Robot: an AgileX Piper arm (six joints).
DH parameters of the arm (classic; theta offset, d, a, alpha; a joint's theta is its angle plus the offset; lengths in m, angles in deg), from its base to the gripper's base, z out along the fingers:
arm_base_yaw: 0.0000 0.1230 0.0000 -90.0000
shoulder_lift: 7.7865 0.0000 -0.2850 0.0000
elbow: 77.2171 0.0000 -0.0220 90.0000
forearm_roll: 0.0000 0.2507 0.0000 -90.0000
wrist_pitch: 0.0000 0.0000 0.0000 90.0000
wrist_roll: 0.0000 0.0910 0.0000 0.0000
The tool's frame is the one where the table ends.
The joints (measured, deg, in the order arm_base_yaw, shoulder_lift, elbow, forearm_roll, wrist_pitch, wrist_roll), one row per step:
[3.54, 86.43, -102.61, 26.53, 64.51, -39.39]
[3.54, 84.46, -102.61, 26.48, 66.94, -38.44]
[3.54, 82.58, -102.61, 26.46, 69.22, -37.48]
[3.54, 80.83, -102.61, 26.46, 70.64, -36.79]
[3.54, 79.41, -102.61, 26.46, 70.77, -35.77]
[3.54, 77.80, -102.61, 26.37, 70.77, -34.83]
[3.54, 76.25, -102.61, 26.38, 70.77, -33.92]
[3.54, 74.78, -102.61, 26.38, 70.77, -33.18]
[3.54, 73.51, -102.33, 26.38, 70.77, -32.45]
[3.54, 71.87, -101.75, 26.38, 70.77, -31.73]
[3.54, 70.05, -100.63, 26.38, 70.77, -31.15]
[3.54, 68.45, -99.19, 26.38, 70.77, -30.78]
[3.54, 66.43, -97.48, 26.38, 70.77, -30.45]
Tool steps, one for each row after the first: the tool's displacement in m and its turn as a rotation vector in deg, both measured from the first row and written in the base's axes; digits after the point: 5 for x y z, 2 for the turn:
[-0.01458, -0.00026, 0.00773, 0.16, 0.60, 0.41]
[-0.02871, -0.00055, 0.01470, 0.35, 1.17, 0.75]
[-0.04128, -0.00099, 0.02155, 0.55, 0.99, 0.91]
[-0.05047, -0.00152, 0.02795, 1.27, 0.15, 0.36]
[-0.06088, -0.00229, 0.03504, 1.91, -1.03, -0.22]
[-0.07112, -0.00291, 0.04164, 2.64, -2.16, -0.71]
[-0.08100, -0.00352, 0.04764, 3.25, -3.29, -1.10]
[-0.08911, -0.00402, 0.05132, 3.83, -3.95, -1.48]
[-0.09922, -0.00465, 0.05483, 4.41, -4.68, -1.84]
[-0.10951, -0.00528, 0.05626, 4.87, -5.11, -2.14]
[-0.11758, -0.00578, 0.05520, 5.14, -5.10, -2.33]
[-0.12793, -0.00642, 0.05404, 5.40, -5.26, -2.50]

